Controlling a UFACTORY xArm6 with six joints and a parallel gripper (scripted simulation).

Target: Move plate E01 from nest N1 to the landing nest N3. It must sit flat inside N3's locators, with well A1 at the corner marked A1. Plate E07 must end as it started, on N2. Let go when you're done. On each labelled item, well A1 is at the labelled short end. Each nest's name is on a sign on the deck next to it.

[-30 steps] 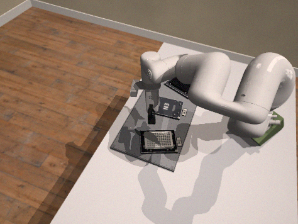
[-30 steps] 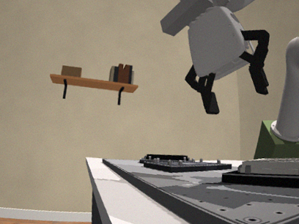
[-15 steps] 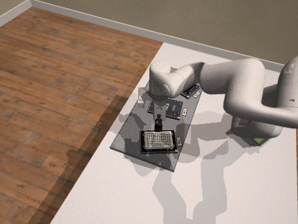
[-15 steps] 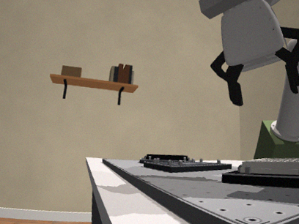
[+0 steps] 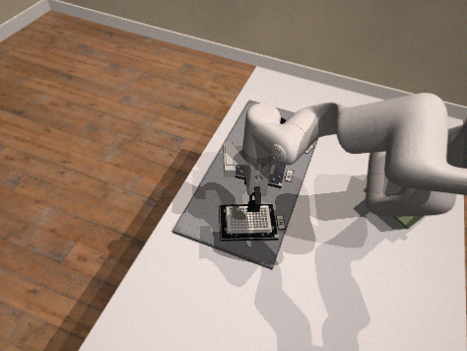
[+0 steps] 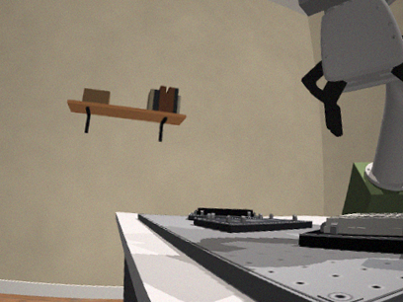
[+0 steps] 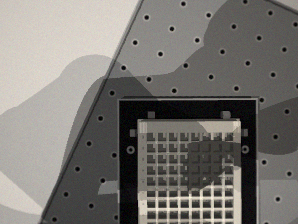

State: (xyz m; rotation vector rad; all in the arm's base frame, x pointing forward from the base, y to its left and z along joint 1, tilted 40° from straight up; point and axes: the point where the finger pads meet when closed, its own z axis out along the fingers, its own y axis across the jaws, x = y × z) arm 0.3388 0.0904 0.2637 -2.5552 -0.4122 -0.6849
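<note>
Right now the white well plate is 11 cm below my hand. Also, from my hand: black nest (13 cm below); black plate (40 cm to the right, 11 cm below, 1 cm ahead).
</note>
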